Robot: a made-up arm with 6 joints.
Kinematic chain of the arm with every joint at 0, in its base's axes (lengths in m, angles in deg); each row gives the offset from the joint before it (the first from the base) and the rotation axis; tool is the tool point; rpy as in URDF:
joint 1: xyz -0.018 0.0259 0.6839 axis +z
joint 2: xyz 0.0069 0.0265 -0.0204 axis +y
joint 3: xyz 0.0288 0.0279 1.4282 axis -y
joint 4: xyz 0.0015 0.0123 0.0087 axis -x
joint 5: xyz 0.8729 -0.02 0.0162 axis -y
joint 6: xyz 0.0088 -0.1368 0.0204 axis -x
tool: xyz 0.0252 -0.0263 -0.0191 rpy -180 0 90
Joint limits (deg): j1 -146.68..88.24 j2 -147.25..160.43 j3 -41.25..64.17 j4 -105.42..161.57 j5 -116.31..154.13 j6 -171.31..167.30
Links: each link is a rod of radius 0.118 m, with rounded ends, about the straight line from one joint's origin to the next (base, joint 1, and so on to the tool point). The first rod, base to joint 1, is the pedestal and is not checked.
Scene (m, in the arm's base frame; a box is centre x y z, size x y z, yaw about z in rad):
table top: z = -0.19
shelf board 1: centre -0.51 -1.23 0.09 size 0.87 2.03 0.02 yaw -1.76
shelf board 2: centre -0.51 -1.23 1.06 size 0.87 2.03 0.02 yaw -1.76
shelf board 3: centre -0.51 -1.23 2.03 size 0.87 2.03 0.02 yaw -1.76
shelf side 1: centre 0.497 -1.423 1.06 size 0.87 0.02 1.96 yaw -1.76
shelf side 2: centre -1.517 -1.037 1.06 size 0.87 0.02 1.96 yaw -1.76
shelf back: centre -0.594 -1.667 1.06 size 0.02 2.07 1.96 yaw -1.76
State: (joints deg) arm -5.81 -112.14 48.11 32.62 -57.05 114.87
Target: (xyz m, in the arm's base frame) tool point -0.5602 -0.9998 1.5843
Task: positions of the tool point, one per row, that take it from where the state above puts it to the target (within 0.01 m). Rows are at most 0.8 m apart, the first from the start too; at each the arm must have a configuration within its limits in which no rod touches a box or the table.
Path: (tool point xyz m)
1: -2.0941 0.6719 0.9668
2: -1.6899 0.9980 1.4995
3: -1.1663 1.0866 1.9145
4: -0.6629 0.9318 2.1815
5: -0.2967 0.6008 2.2897
6: -0.1263 0.2041 2.2495
7: -0.1424 -0.1415 2.0896
8: -0.2793 -0.3533 1.8518
9: -0.4459 -0.4033 1.5843
10: -0.5351 -0.6910 1.6105
11: -0.5603 -0.9999 1.5843

